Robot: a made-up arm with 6 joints. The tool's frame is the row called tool.
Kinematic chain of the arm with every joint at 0, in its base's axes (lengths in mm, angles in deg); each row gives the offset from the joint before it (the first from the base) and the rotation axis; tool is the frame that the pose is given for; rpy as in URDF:
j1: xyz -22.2 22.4 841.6 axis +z
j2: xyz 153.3 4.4 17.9 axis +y
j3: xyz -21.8 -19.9 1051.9 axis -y
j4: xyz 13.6 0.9 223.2 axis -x
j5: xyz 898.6 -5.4 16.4 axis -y
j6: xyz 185 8.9 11.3 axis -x
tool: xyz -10.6 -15.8 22.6 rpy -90 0 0
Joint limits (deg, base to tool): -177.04..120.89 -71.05..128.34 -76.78..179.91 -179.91..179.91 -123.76..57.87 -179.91..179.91
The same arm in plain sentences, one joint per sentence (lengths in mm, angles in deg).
The arm has six revolute joints in a row. What follows holds with every joint at zero, and every direction is one of the base frame's. Joint 1 is mounted 22.2 mm along -x and 22.4 mm along +y and 841.6 mm along +z from the base frame's origin and rotates about +z, from -177.04 to 120.89 deg. Joint 2 is mounted 153.3 mm along +x and 4.4 mm along +y and 17.9 mm along +z from joint 1 and rotates about +y, from -71.05 to 128.34 deg. Joint 3 is mounted 21.8 mm along -x and 19.9 mm along -y and 1051.9 mm along +z from joint 2 and rotates about -y, from -76.78 to 179.91 deg. Joint 4 is mounted 13.6 mm along +x and 0.9 mm along +y and 223.2 mm along +z from joint 3 and rotates about -x, from -179.91 to 179.91 deg. Joint 5 is mounted 898.6 mm along +x and 5.4 mm along -y and 16.4 mm along +z from joint 4 and rotates about -y, from -123.76 to 57.87 deg. Joint 6 is mounted 185 mm along +x and 8.9 mm along +y and 11.3 mm along +z from joint 5 and rotates about -x, from -179.91 to 179.91 deg. The tool frame, which is the frame that the pose is given for, is mounted 10.6 mm along -x and 15.8 mm along -y and 22.6 mm along +z from joint 6; its axes are the base frame's turned by roll -90, pitch 0 and yaw 0 deg (as in URDF: about the fixed x, then y, then z).
